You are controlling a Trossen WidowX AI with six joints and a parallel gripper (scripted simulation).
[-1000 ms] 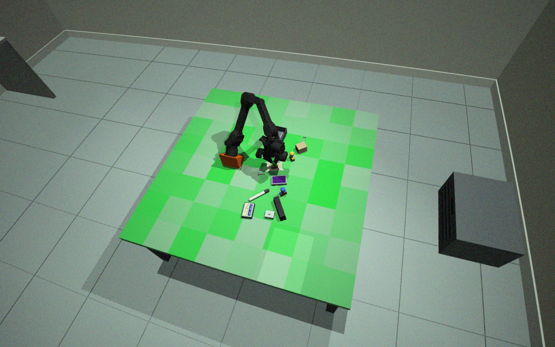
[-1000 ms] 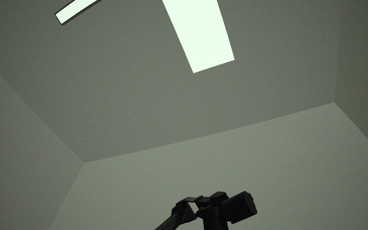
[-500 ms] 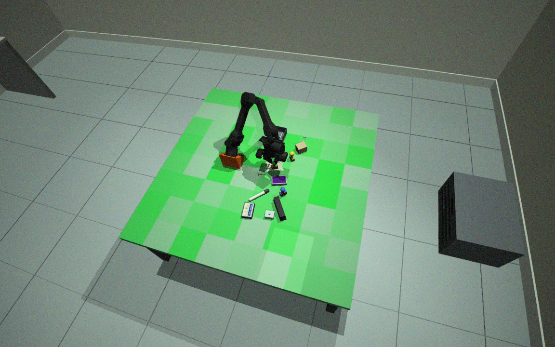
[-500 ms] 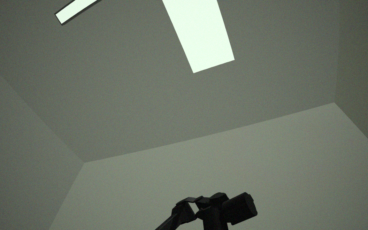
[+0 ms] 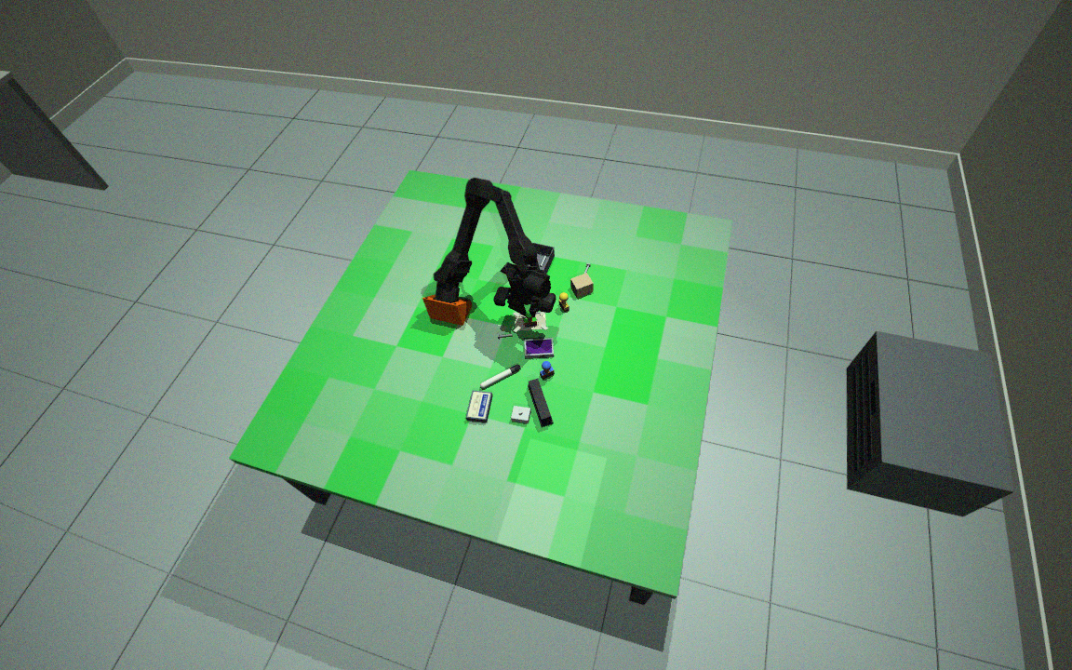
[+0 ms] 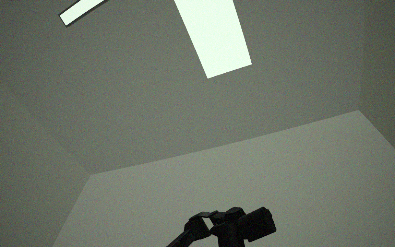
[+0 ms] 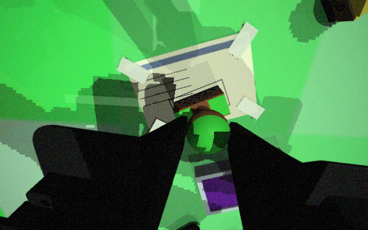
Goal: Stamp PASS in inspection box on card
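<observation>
The green-knobbed stamp lies 20 mm below my gripper tip. Also, from my gripper tip: red stamp: 110 mm to the left, 50 mm behind, 30 mm below; cream card: 50 mm below, 10 mm to the left, 10 mm behind; purple ink pad: 90 mm to the right, 60 mm ahead, 40 mm below.
</observation>
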